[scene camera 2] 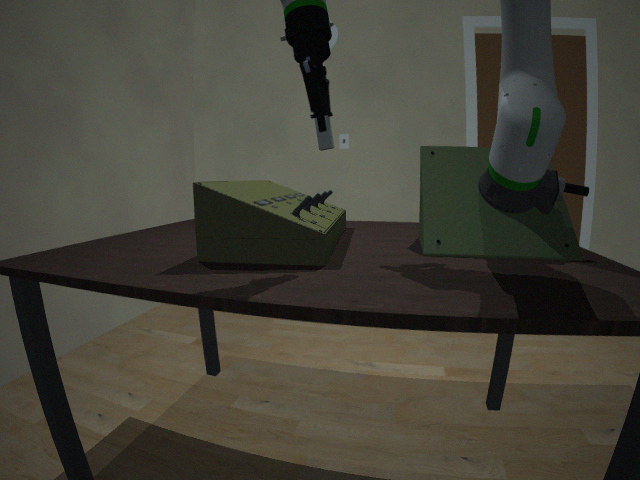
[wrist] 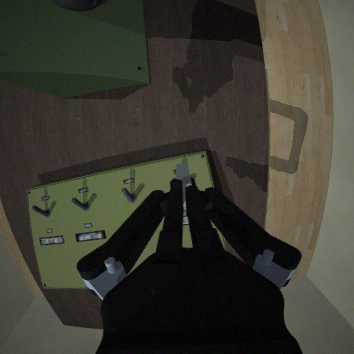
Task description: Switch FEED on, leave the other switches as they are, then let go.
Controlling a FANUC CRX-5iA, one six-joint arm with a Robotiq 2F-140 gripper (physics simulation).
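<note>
The olive switch box [scene camera 2: 258,237] [wrist: 65,265] stands on the table, with dark levers on its sloped top. In the scene view, the nearest visible lever [scene camera 2: 302,206] leans up to the right, with others behind it. In the wrist view, three levers [wrist: 46,212] [wrist: 82,204] [wrist: 131,196] show in a row. The FEED switch, at the row's right end there, is hidden behind the fingers, so its position cannot be told. Two name plates show but are hard to read. My gripper [scene camera 2: 325,148] [wrist: 181,172] is shut and empty, above the lever end of the box.
A larger green block [scene camera 2: 449,206] [wrist: 110,55] stands on the dark table [scene camera 2: 361,289] [wrist: 100,120], to the right of the switch box in the scene view. The arm's lower part [scene camera 2: 524,134] stands in front of it. The table's front edge runs along the right in the wrist view.
</note>
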